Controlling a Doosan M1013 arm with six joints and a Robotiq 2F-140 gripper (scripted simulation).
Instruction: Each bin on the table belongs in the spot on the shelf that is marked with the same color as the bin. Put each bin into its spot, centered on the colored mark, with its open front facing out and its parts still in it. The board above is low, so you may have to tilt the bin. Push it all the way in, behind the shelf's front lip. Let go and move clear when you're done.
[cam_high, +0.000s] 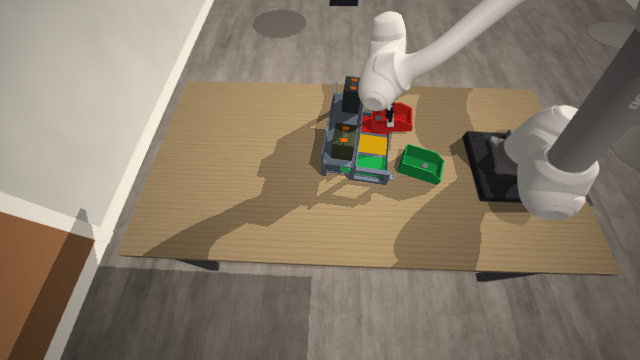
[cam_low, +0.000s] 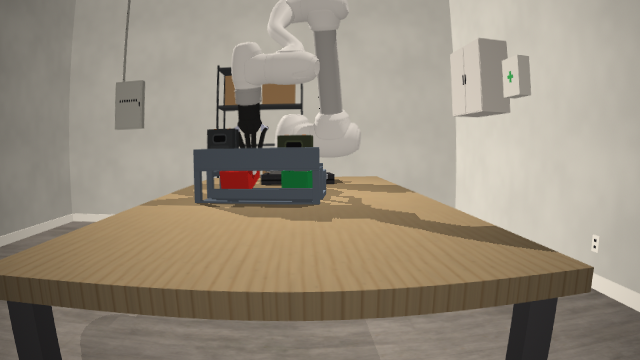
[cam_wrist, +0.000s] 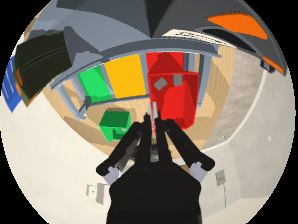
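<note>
The red bin lies 1 cm behind my hand, 5 cm to the right of it and 4 cm below it. Also, from my hand: green bin: 15 cm behind, 16 cm to the left, 7 cm below.
</note>
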